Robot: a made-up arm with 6 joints. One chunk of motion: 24 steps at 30 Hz.
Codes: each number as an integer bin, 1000 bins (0 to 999) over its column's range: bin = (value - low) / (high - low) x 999, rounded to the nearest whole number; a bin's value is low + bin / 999 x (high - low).
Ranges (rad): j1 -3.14..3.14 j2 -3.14..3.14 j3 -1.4..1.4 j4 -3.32..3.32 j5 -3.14..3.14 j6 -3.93..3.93
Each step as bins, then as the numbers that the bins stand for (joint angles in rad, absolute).
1 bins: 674 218 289 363 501 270
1 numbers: 1.0970 -1.7696 -0.5900 -0.9073 0.0094 -1.8057
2 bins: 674 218 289 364 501 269
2 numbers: 1.0970 -1.7696 -0.5900 -0.9006 0.0094 -1.8135
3 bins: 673 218 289 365 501 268
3 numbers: 1.0907 -1.7696 -0.5900 -0.8940 0.0094 -1.8214
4 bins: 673 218 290 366 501 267
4 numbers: 1.0907 -1.7696 -0.5872 -0.8873 0.0094 -1.8293
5 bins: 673 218 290 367 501 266
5 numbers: 1.0907 -1.7696 -0.5872 -0.8807 0.0094 -1.8371
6 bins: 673 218 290 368 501 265
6 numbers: 1.0907 -1.7696 -0.5872 -0.8740 0.0094 -1.8450
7 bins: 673 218 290 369 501 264
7 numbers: 1.0907 -1.7696 -0.5872 -0.8674 0.0094 -1.8529
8 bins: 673 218 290 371 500 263
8 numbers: 1.0907 -1.7696 -0.5872 -0.8541 0.0031 -1.8608
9 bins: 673 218 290 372 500 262
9 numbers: 1.0907 -1.7696 -0.5872 -0.8474 0.0031 -1.8686
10 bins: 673 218 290 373 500 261
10 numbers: 1.0907 -1.7696 -0.5872 -0.8408 0.0031 -1.8765
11 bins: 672 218 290 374 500 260
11 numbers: 1.0844 -1.7696 -0.5872 -0.8342 0.0031 -1.8844
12 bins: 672 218 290 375 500 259
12 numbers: 1.0844 -1.7696 -0.5872 -0.8275 0.0031 -1.8922
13 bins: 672 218 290 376 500 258
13 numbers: 1.0844 -1.7696 -0.5872 -0.8209 0.0031 -1.9001
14 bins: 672 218 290 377 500 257
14 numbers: 1.0844 -1.7696 -0.5872 -0.8142 0.0031 -1.9080
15 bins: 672 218 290 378 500 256
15 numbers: 1.0844 -1.7696 -0.5872 -0.8076 0.0031 -1.9158
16 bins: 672 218 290 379 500 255
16 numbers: 1.0844 -1.7696 -0.5872 -0.8009 0.0031 -1.9237
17 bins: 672 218 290 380 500 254
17 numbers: 1.0844 -1.7696 -0.5872 -0.7943 0.0031 -1.9316
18 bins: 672 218 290 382 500 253
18 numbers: 1.0844 -1.7696 -0.5872 -0.7810 0.0031 -1.9394
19 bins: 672 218 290 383 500 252
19 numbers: 1.0844 -1.7696 -0.5872 -0.7743 0.0031 -1.9473
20 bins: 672 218 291 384 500 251
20 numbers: 1.0844 -1.7696 -0.5844 -0.7677 0.0031 -1.9552
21 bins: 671 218 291 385 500 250
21 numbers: 1.0781 -1.7696 -0.5844 -0.7610 0.0031 -1.9630
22 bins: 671 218 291 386 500 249
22 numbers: 1.0781 -1.7696 -0.5844 -0.7544 0.0031 -1.9709
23 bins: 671 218 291 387 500 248
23 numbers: 1.0781 -1.7696 -0.5844 -0.7477 0.0031 -1.9788
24 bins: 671 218 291 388 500 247
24 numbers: 1.0781 -1.7696 -0.5844 -0.7411 0.0031 -1.9866
